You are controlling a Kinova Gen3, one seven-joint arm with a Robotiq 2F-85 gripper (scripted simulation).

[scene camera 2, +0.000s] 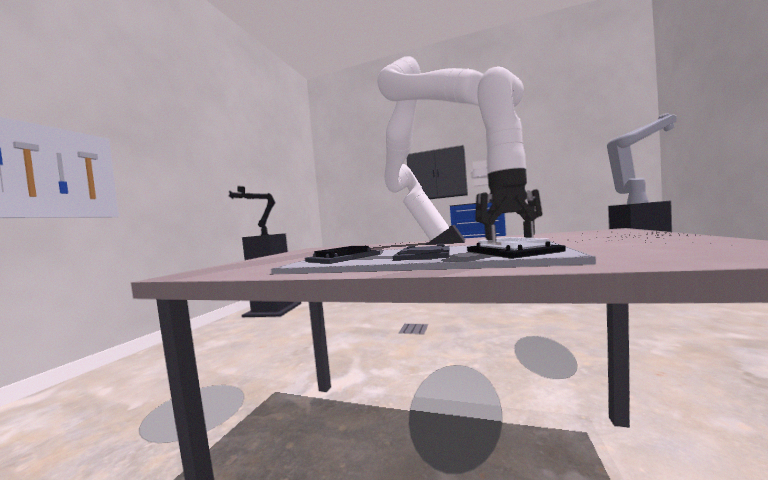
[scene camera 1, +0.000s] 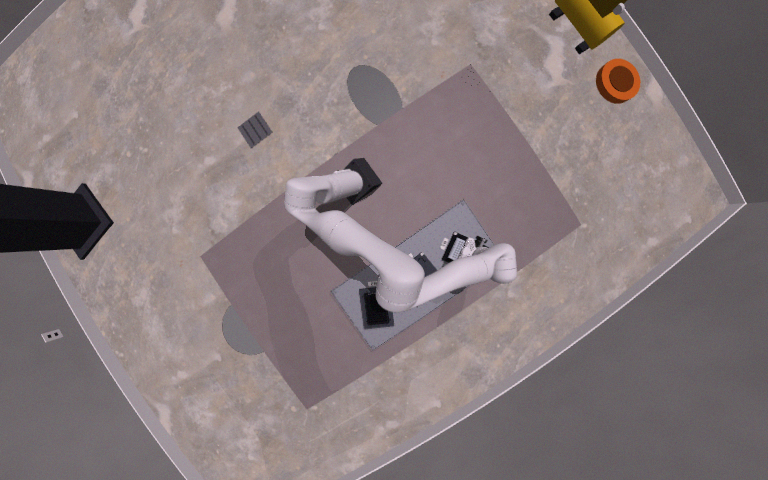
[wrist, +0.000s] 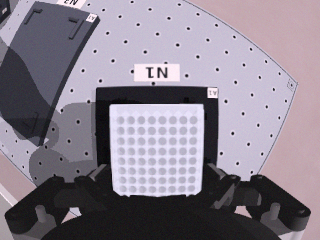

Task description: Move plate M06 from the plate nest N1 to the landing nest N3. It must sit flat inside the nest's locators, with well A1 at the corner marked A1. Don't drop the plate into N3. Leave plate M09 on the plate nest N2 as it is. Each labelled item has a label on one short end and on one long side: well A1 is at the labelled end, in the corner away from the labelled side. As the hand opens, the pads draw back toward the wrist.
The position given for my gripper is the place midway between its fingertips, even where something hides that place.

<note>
I see my gripper [scene camera 2: 510, 240], a white well plate M06 [wrist: 179, 172] and a black nest N1 [scene camera 2: 553, 248].
My gripper also shows in the wrist view [wrist: 157, 175]. The black nest N1 shows as well in the wrist view [wrist: 105, 96].
</note>
